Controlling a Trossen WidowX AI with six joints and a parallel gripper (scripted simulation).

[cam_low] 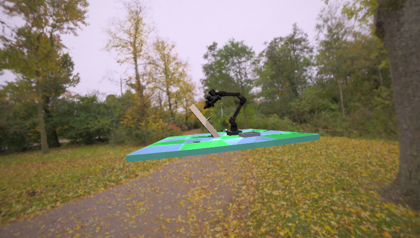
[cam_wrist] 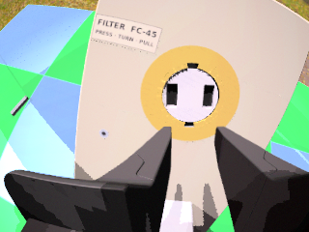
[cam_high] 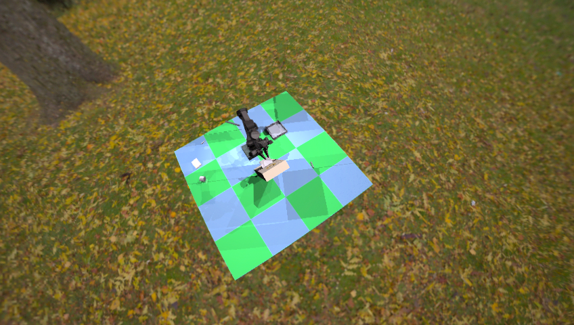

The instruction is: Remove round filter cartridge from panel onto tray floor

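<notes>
My gripper tip is 60 mm short of the round filter cartridge, 40 mm above it and 20 mm to the left of it. The rest, counted from my gripper tip: thin grey bar 310 mm to the left, 310 mm below, 170 mm ahead; then pale flat square 590 mm behind, 400 mm to the right, 310 mm below; then grey square tray 350 mm to the left, 310 mm behind, 300 mm below.
</notes>
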